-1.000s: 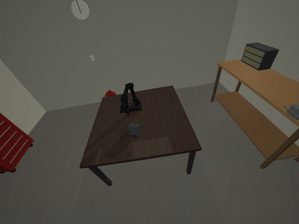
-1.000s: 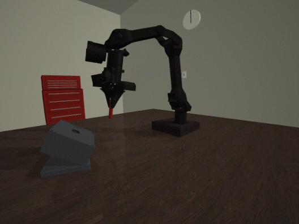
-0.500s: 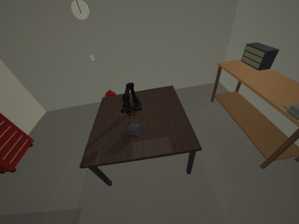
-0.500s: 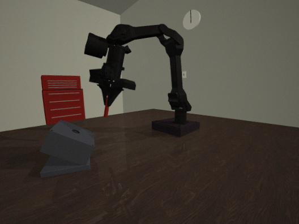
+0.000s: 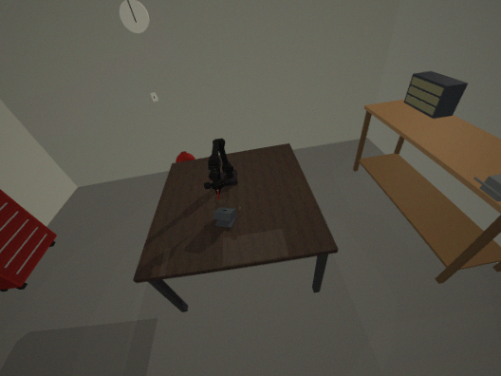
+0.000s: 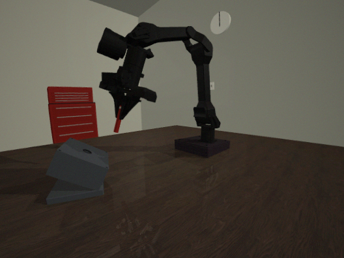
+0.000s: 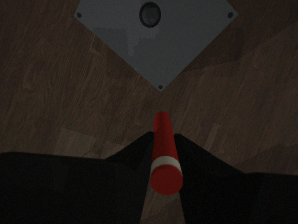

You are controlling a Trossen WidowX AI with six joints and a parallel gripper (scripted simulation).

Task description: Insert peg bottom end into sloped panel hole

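My gripper tip is 120 mm short of the grey sloped panel block, 10 mm to the right of it and 90 mm above it. Round my gripper tip: red peg: 20 mm above.
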